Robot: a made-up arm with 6 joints.
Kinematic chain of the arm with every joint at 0, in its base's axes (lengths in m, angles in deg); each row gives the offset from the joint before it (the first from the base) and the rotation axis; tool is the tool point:
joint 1: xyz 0 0 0.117 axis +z
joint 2: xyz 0 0.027 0 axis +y
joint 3: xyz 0 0 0.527 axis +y
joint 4: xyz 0 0 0.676 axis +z
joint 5: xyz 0 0 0 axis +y
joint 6: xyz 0 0 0.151 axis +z
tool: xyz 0 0 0
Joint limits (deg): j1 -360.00..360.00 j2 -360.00..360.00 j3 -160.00..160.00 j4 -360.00..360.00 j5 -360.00..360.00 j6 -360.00..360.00
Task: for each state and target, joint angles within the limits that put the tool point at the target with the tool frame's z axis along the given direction. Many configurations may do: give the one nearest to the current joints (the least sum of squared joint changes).
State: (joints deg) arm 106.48 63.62 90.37 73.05 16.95 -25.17
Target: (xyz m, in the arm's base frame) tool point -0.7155 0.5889 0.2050 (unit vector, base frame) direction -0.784 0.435 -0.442
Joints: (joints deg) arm 136.82 22.78 96.55 100.47 12.89 -25.17
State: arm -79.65 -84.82 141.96 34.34 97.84 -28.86
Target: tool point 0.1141 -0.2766 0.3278 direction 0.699 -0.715 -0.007
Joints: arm -96.30 -73.84 158.31 84.97 50.92 -28.86
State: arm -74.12 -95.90 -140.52 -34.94 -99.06 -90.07
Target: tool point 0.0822 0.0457 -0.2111 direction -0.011 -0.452 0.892
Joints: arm -115.35 -79.41 -134.71 -12.29 -120.45 -90.07
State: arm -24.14 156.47 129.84 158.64 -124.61 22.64
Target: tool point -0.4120 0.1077 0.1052 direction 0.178 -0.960 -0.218
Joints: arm -26.87 190.68 132.20 113.72 -122.09 22.64
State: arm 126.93 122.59 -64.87 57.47 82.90 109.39
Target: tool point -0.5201 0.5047 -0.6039 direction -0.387 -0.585 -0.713
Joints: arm 125.84 171.11 -73.24 41.56 98.49 109.39
